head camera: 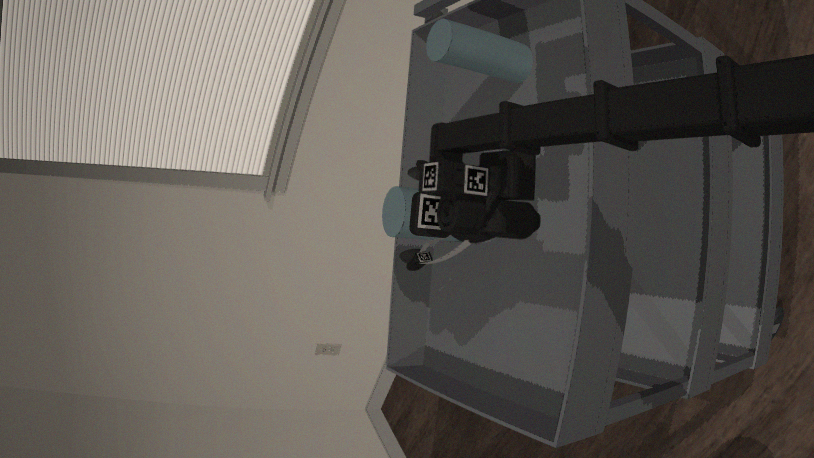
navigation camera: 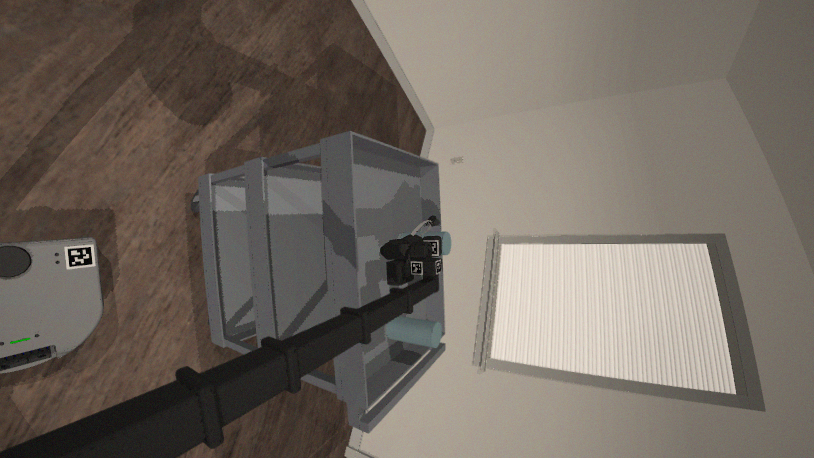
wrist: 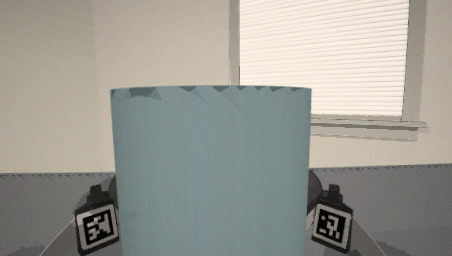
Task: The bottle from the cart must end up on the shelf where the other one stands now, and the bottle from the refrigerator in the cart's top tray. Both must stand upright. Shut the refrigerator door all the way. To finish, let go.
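Places are measured from the robot's base along level axes (x right, y ahead, z up), in centimetres.
Pixels of known places: robot's base, origin of its link: (navigation camera: pixel 10 259).
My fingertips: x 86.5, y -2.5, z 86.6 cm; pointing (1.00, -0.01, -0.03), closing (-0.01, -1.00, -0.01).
Ahead of a thing's pixels: the offset from my fingertips to its middle.
A light blue bottle {dz -0.1, dx -8.1, dy +0.1 cm} (head camera: pixel 393 211) (navigation camera: pixel 445 243) (wrist: pixel 210 140) stands upright at the far side of the cart's top tray (head camera: pixel 492 393) (navigation camera: pixel 338 153) (wrist: pixel 400 195). My gripper (head camera: pixel 416 214) (navigation camera: pixel 434 244) (wrist: pixel 216 188) is shut on it, with one finger against each side in the wrist view. The gripper body hides its lower part, so I cannot tell whether its base touches the tray floor. A second light blue bottle {dz -0.1, dx -17.7, dy -24.1 cm} (head camera: pixel 483 51) (navigation camera: pixel 414 332) stands upright in the same tray, apart from the gripper, on the other side of the arm. The refrigerator and its shelf do not show in these views.
My black arm (head camera: pixel 660 108) (navigation camera: pixel 244 381) reaches over the tray's front wall and passes between the bottles. Lower cart shelves lie beneath. A wall with a blind-covered window (head camera: pixel 148 85) (navigation camera: pixel 609 319) (wrist: pixel 325 55) is behind the cart. My base (navigation camera: pixel 51 301) shows in the navigation view.
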